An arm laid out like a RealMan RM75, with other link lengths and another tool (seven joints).
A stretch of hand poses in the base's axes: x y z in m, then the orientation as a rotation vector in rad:
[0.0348 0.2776 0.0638 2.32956 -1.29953 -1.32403]
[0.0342 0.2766 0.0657 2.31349 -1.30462 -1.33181]
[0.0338 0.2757 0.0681 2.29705 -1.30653 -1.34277]
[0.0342 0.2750 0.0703 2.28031 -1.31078 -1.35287]
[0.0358 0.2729 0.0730 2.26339 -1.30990 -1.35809]
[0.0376 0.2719 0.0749 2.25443 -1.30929 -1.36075]
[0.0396 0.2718 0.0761 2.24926 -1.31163 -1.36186]
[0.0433 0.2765 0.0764 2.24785 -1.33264 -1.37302]
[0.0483 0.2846 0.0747 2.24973 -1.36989 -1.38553]
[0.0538 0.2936 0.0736 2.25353 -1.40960 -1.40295]
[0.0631 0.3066 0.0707 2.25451 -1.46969 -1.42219]
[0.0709 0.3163 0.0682 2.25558 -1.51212 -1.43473]
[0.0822 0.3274 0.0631 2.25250 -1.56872 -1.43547]
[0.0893 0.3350 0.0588 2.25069 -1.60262 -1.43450]
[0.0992 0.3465 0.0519 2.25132 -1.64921 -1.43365]
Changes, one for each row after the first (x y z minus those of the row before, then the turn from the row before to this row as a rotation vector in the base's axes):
[-0.0006 -0.0010 0.0019 -0.00518 0.01139 -0.00490]
[-0.0004 -0.0009 0.0024 -0.00342 0.01343 -0.00350]
[0.0004 -0.0007 0.0022 -0.00401 0.01276 -0.00501]
[0.0016 -0.0021 0.0027 -0.00719 0.01255 -0.00019]
[0.0018 -0.0010 0.0019 -0.00385 0.00665 0.00001]
[0.0020 -0.0001 0.0012 -0.00246 0.00302 -0.00180]
[0.0037 0.0047 0.0003 0.00637 -0.00090 -0.01782]
[0.0050 0.0081 -0.0017 0.00961 -0.00684 -0.02969]
[0.0055 0.0090 -0.0011 0.01431 -0.00744 -0.03261]
[0.0093 0.0130 -0.0029 0.01503 -0.01070 -0.04715]
[0.0078 0.0097 -0.0025 0.01069 -0.00842 -0.03286]
[0.0113 0.0111 -0.0051 0.00203 -0.01269 -0.03985]
[0.0071 0.0076 -0.0043 0.00072 -0.00816 -0.02351]
[0.0099 0.0115 -0.0069 0.00345 -0.01340 -0.03235]

